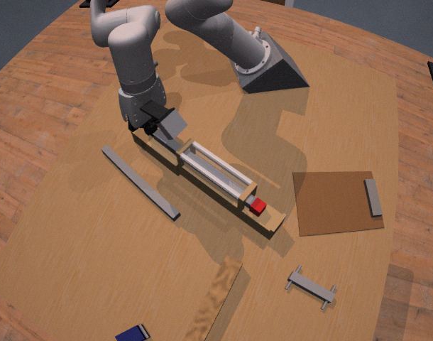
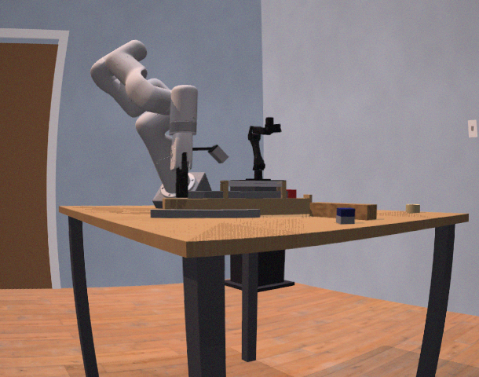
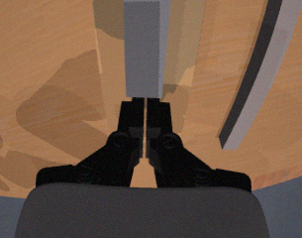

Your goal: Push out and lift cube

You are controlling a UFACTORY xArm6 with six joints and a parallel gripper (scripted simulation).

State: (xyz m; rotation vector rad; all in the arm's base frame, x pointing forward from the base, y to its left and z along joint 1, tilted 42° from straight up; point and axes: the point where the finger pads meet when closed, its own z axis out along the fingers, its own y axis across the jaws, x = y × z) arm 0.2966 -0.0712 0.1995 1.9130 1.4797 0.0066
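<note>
Now: the red cube 29 cm to the left of my hand, 12 cm ahead of it and 1 cm below it. From my hand the other things lie so: wooden ledge 18 cm to the left, 7 cm ahead, 1 cm below; long grey bar 11 cm ahead, 6 cm below; rough textured strip 34 cm ahead, 26 cm to the left, 5 cm below.
</note>
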